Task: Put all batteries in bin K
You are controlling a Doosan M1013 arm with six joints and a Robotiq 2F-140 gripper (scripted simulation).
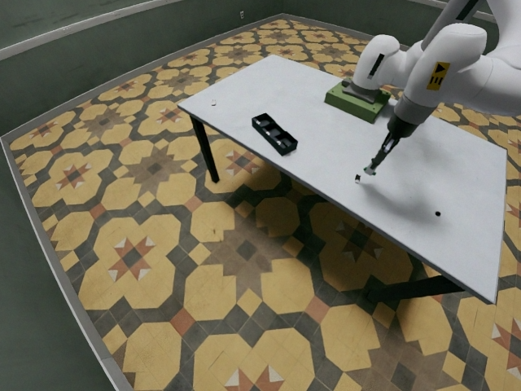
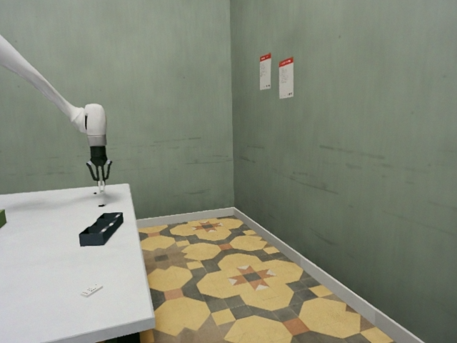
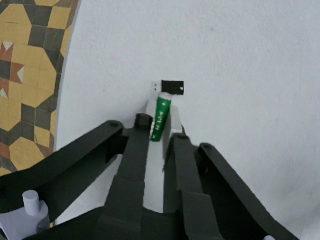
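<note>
Right now the black bin tray is 44 cm to the right of my hand, 8 cm below it and 1 cm ahead of it. Round my hand: white flat piece (88 cm to the right, 10 cm below, 1 cm behind); then green piece (3 cm below).
</note>
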